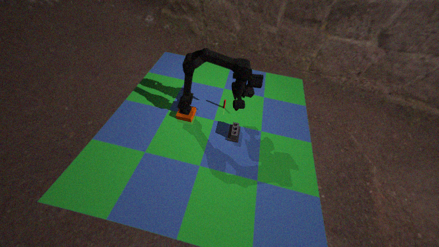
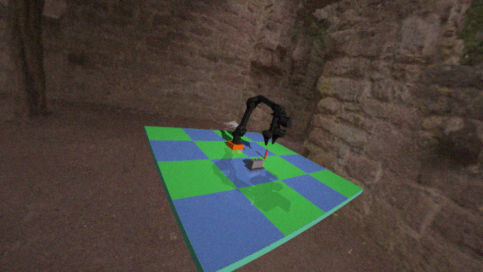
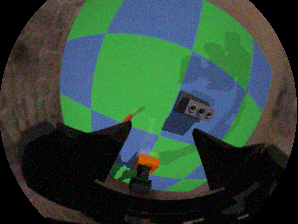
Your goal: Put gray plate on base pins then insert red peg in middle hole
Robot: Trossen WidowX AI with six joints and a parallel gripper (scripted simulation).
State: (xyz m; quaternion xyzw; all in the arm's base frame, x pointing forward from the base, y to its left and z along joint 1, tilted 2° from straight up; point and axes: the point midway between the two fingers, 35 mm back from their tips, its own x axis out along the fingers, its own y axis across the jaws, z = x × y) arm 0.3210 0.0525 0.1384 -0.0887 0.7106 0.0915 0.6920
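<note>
The red peg is 80 mm behind my gripper tip, 80 mm to the left of it and 110 mm below it. Also, from my gripper tip: gray plate: 40 mm ahead, 110 mm to the right, 100 mm below.
</note>
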